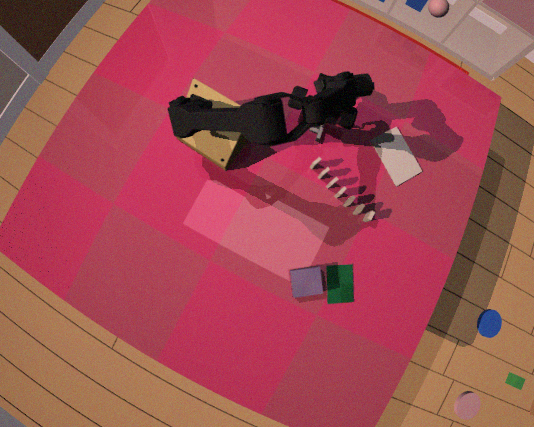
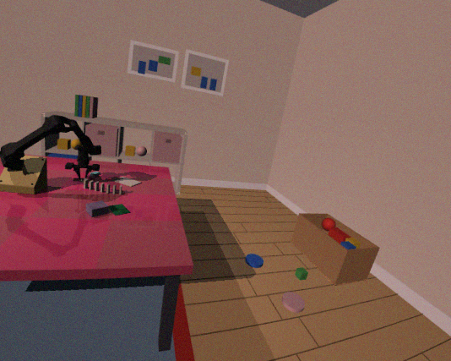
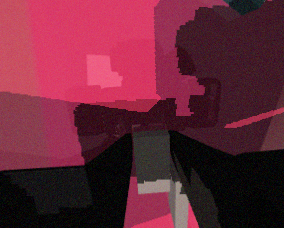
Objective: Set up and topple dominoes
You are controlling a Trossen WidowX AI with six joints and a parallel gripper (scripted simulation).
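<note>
Now: gripper tip 120 mm to the right of the cyan block, 50 mm short of it and 10 mm below it. From my gripper tip the other things lie so: purple block (430 mm to the right, 170 mm ahead, 20 mm above); then green flat piece (400 mm to the right, 270 mm ahead); then grey sheet (260 mm ahead, 20 mm to the left).
</note>
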